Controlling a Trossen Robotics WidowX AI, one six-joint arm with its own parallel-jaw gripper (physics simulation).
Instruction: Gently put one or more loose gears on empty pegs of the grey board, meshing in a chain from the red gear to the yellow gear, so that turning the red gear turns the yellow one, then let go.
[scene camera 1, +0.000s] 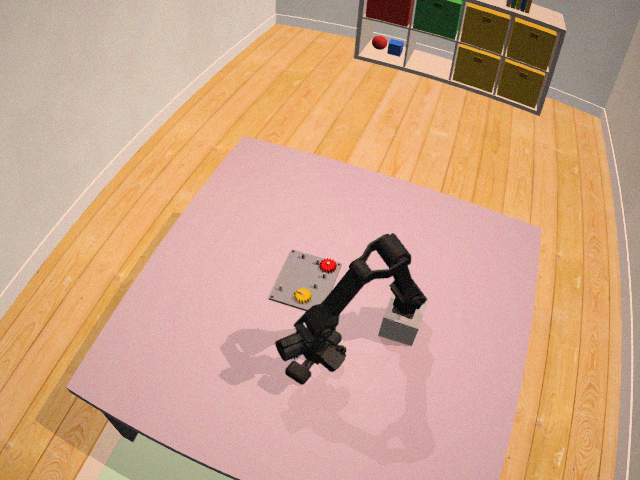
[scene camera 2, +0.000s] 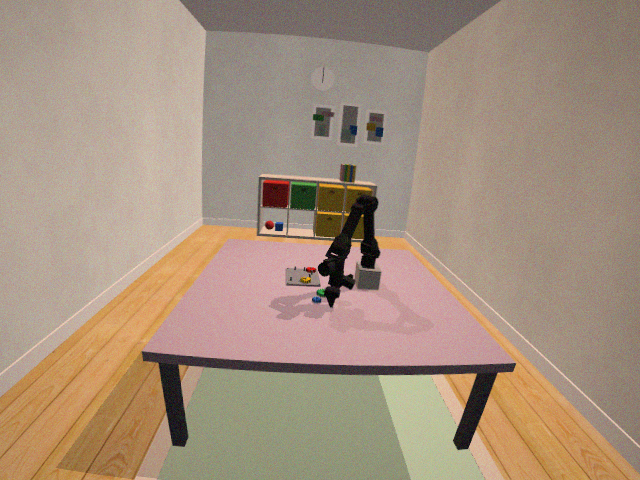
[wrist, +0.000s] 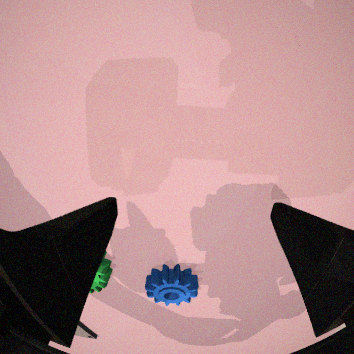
My gripper (scene camera 1: 312, 368) is open, holding nothing. Also in view: a blue gear (wrist: 171, 285). Further things: a grey board (scene camera 1: 297, 273).
My gripper shows as well in the wrist view (wrist: 198, 208).
